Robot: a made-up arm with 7 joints.
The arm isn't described. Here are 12 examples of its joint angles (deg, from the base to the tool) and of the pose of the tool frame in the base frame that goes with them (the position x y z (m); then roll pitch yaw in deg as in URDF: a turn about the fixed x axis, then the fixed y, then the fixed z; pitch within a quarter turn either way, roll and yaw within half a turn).
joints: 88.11 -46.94 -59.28 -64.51 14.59 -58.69 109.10
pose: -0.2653 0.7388 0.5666 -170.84 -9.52 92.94
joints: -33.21 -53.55 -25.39 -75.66 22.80 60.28 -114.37
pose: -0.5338 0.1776 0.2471 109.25 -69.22 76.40
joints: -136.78 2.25 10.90 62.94 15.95 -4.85 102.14
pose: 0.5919 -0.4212 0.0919 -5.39 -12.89 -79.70
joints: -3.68 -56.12 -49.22 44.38 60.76 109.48 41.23
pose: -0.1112 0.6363 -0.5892 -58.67 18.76 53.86
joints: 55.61 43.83 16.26 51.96 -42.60 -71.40 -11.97
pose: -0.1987 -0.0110 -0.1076 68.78 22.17 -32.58
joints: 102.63 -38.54 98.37 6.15 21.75 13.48 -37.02
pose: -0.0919 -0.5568 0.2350 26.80 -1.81 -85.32
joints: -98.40 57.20 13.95 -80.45 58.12 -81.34 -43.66
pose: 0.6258 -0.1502 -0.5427 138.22 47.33 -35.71
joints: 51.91 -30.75 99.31 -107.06 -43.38 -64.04 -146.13
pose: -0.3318 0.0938 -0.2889 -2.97 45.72 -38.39
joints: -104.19 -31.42 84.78 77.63 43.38 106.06 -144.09
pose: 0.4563 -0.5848 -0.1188 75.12 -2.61 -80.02
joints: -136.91 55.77 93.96 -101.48 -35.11 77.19 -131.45
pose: 0.7573 -0.2167 0.2434 -152.01 -22.55 4.34
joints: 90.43 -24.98 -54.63 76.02 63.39 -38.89 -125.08
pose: -0.8756 -0.1685 0.7044 -72.10 -45.01 -117.01
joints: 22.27 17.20 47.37 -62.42 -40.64 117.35 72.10
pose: -1.1915 0.1277 -0.3244 -96.00 21.80 -170.06
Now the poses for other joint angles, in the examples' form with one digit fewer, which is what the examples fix.
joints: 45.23 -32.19 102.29 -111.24 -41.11 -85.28 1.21
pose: -0.269 -0.321 0.076 154.5 31.8 -51.0
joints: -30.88 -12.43 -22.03 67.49 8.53 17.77 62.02
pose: -0.298 -0.221 -0.924 174.4 51.5 -75.1
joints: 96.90 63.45 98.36 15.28 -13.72 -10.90 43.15
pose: -0.183 -0.052 -0.226 132.3 72.0 -58.2
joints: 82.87 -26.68 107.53 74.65 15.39 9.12 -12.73
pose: 0.023 -0.187 0.830 48.9 -62.1 -42.4
